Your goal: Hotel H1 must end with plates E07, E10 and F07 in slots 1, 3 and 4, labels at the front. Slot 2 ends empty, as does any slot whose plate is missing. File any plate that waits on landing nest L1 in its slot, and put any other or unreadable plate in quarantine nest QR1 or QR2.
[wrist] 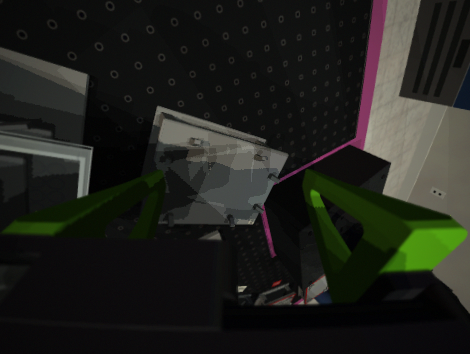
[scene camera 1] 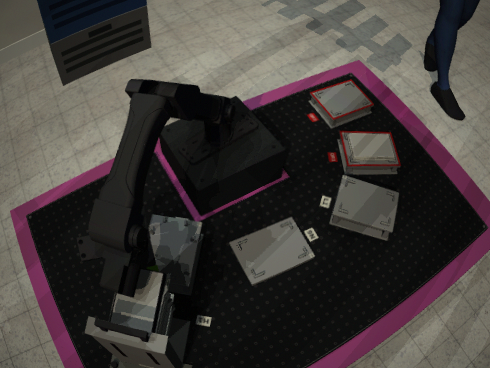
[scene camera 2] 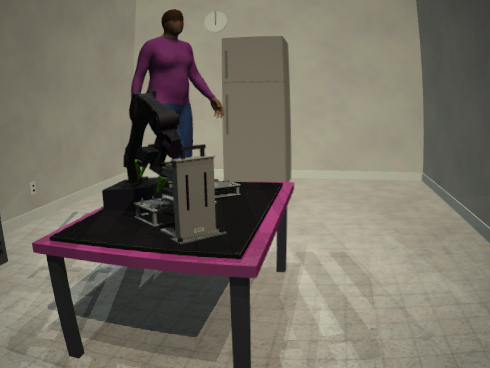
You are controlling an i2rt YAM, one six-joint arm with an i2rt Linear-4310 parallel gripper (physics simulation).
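Pixels of known places: gripper, fingertip midpoint: (wrist: 234, 177) (scene camera 2: 148, 185); arm's base, origin of the base link: (wrist: 343, 234) (scene camera 1: 218, 138) (scene camera 2: 135, 183).
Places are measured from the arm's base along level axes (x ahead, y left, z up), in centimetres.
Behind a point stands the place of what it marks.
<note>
Hotel H1 (scene camera 1: 162, 347) @(x 40.5, y -41.2, z 16.4 cm) (scene camera 2: 195, 200) @(x 35.6, y -46.8, z 2.9 cm) (wrist: 86, 170) stands upright at the near left of the mat. At least one pale plate (scene camera 1: 137, 306) @(x 30.9, y -40.3, z 13.8 cm) shows inside it; its label and slot cannot be read. My gripper (scene camera 2: 150, 184) @(x 15.6, y -32.6, z 5.0 cm) (wrist: 234, 177) @(x 15.6, y -32.6, z 5.0 cm) is open and empty, beside the hotel and above the pinned nest; the arm mostly hides it in scene camera 1. Landing nest L1 (scene camera 1: 366, 204) @(x 35.0, y 18.8, z -4.3 cm) bears no plate. Quarantine nest QR1 (scene camera 1: 397, 155) @(x 29.7, y 39.0, z -5.3 cm) holds a pale plate (scene camera 1: 370, 147) @(x 23.4, y 32.9, z -3.8 cm), its label unreadable. Quarantine nest QR2 (scene camera 1: 342, 99) @(x 5.2, y 40.9, z -5.3 cm) bears no visible plate.
A raised nest with upright pins (scene camera 1: 175, 240) @(x 15.4, y -23.4, z -3.3 cm) (scene camera 2: 145, 204) @(x 12.3, y -26.5, z -3.3 cm) (wrist: 215, 185) @(x 16.9, y -26.2, z -3.3 cm) stands between the hotel and the arm's base (scene camera 1: 225, 155) @(x 5.6, y -2.0, z 0.5 cm). A low flat nest marked N6 (scene camera 1: 272, 250) @(x 28.6, y -5.9, z -8.1 cm) lies mid-mat. A person (scene camera 2: 167, 70) stands behind the table (scene camera 2: 150, 260) @(x 24.1, y -64.9, z -11.2 cm).
</note>
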